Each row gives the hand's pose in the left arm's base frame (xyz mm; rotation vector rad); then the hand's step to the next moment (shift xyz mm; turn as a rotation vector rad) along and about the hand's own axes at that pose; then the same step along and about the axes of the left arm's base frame.
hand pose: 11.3 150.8 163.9 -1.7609 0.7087 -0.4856
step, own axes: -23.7 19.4 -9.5 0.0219 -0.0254 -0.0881
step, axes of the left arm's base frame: -27.8 5.5 -15.1 -0.0349 -0.0722 0.0496
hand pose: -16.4 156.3 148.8 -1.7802 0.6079 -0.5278
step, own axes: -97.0 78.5 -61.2 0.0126 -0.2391 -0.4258
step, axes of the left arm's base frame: -123.6 -1.5 -63.5 -0.2240 -0.2612 0.3467
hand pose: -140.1 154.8 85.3 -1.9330 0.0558 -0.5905
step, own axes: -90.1 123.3 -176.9 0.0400 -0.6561 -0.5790
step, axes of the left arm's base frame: -126.5 -176.7 -85.9 -0.3590 -0.2181 0.7686
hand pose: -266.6 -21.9 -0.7 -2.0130 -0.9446 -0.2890
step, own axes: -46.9 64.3 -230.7 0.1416 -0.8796 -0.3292
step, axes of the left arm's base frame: 46.6 -228.0 73.5 -0.4846 0.1063 0.8100
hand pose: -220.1 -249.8 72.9 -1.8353 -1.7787 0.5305
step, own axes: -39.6 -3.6 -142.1 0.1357 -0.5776 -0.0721
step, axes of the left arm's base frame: 81.7 -53.4 110.7 -0.4038 0.1265 0.4221
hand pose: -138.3 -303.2 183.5 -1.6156 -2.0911 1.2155
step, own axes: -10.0 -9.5 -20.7 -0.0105 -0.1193 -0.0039
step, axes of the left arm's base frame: 10.0 0.3 22.8 -0.0762 -0.0131 0.0915
